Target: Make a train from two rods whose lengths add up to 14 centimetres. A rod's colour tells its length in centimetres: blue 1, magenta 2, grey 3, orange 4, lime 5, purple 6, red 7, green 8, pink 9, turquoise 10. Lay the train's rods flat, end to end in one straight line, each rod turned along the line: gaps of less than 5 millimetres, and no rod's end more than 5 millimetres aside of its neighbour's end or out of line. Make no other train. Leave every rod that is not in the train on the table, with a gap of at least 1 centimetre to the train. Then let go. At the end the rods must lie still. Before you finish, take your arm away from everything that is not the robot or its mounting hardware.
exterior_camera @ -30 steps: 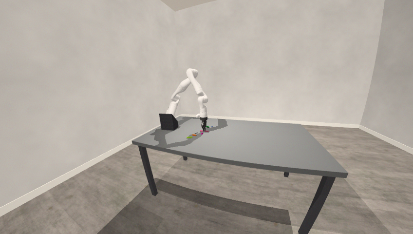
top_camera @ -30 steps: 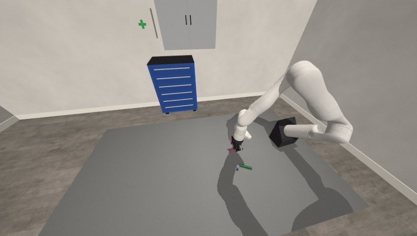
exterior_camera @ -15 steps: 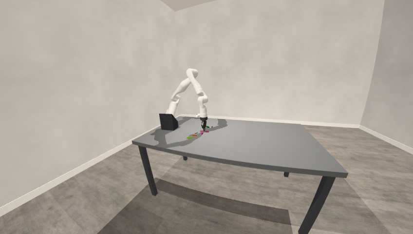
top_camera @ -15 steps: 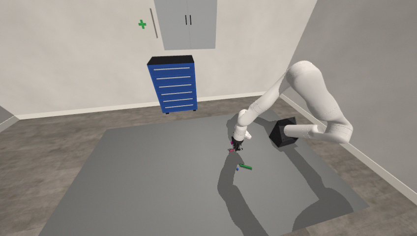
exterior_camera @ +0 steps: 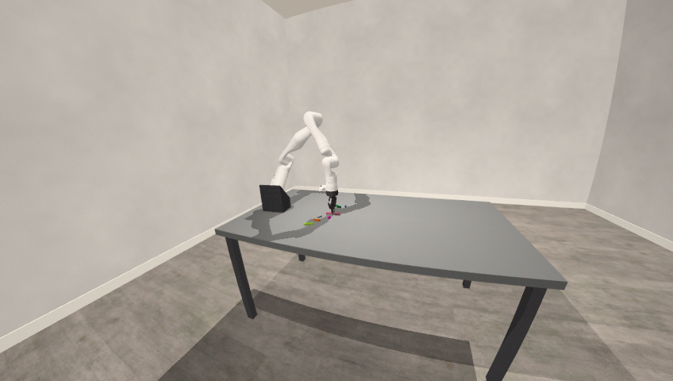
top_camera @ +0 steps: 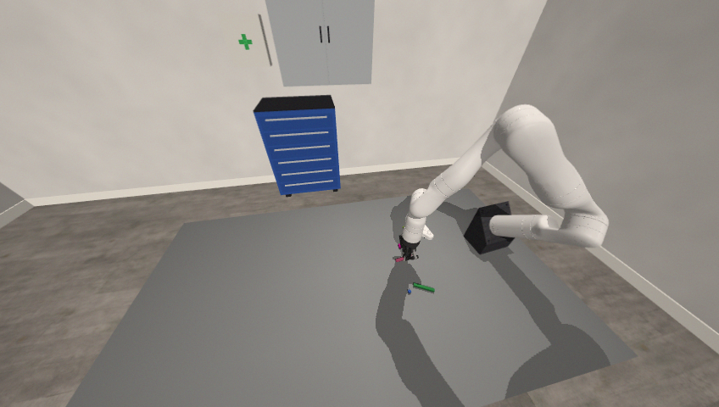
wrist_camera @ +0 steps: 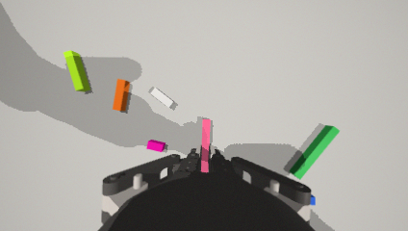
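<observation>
Now: hand 120 mm to the left of the orange rod, 70 mm past it and 20 mm above it. Also, from my hand: grey rod (70 mm behind, 60 mm to the right, 20 mm below); then magenta rod (70 mm to the right, 20 mm below, 10 mm behind); then pink rod (20 mm below).
</observation>
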